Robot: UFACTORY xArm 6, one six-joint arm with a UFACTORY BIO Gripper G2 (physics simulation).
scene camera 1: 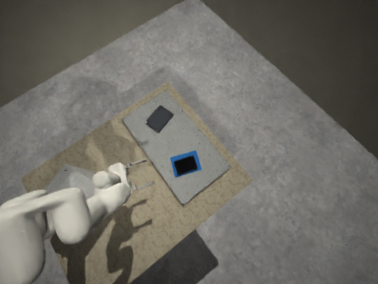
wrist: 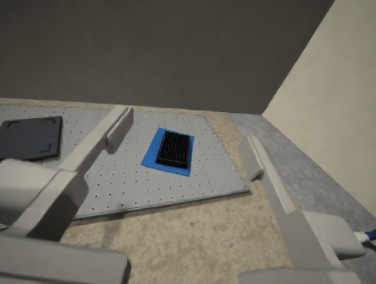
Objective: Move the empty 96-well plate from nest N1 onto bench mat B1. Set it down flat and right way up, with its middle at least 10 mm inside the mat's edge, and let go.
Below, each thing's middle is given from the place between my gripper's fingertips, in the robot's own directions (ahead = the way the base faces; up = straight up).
The black 96-well plate (wrist: 174, 150) is 16 cm ahead of my hand, 8 cm to the right of it and 20 cm below it. The rest, counted from my hand: blue bench mat B1 (wrist: 150, 157): 17 cm ahead, 7 cm to the right, 21 cm below.
